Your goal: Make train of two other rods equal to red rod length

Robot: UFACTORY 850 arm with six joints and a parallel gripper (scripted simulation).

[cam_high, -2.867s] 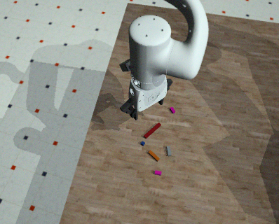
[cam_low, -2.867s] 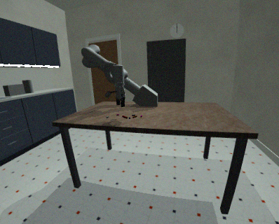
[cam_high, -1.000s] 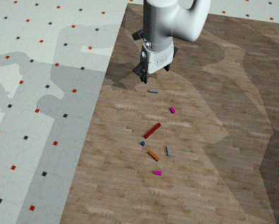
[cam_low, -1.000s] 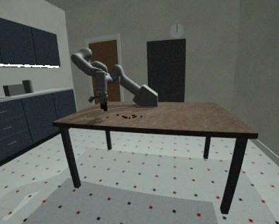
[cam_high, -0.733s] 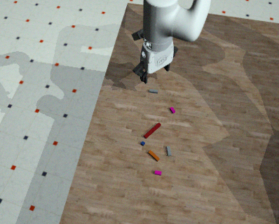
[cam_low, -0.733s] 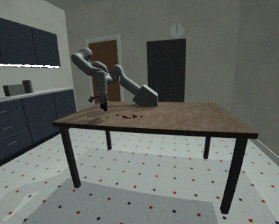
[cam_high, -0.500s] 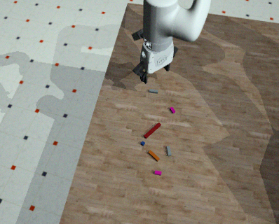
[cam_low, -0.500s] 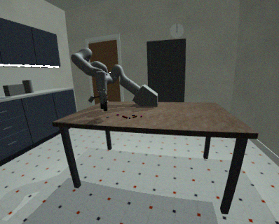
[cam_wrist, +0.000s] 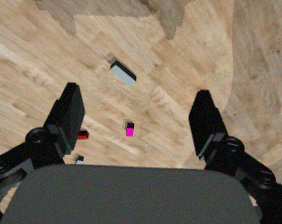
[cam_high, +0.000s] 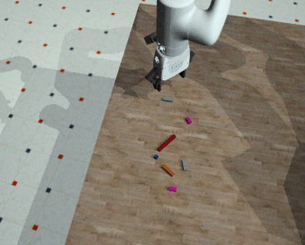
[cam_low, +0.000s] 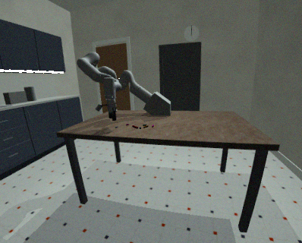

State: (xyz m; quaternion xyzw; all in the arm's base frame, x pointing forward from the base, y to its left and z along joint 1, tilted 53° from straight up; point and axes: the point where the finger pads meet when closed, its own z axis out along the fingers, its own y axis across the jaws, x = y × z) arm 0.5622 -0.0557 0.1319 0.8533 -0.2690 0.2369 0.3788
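Now: the grey rod 3 cm to the left of my hand and 7 cm below it. Round my hand: blue rod 2 cm behind, 23 cm to the left, 7 cm below; then orange rod 6 cm behind, 26 cm to the left, 7 cm below; then red rod 4 cm behind, 18 cm to the left, 7 cm below.
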